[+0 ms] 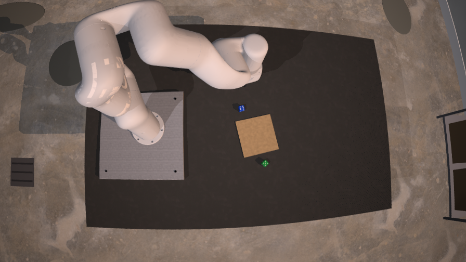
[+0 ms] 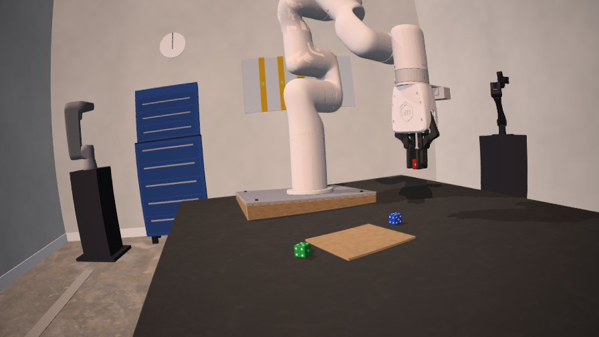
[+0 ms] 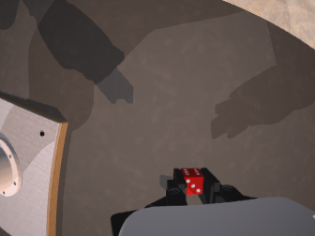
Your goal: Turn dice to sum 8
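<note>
The blue die lies 3 cm ahead of my hand, 6 cm to the right of it and 11 cm below it. Also, from my hand: tan mat: 11 cm ahead, 16 cm to the right, 12 cm below; then green die: 15 cm ahead, 26 cm to the right, 11 cm below; then red die: 1 cm below.
</note>
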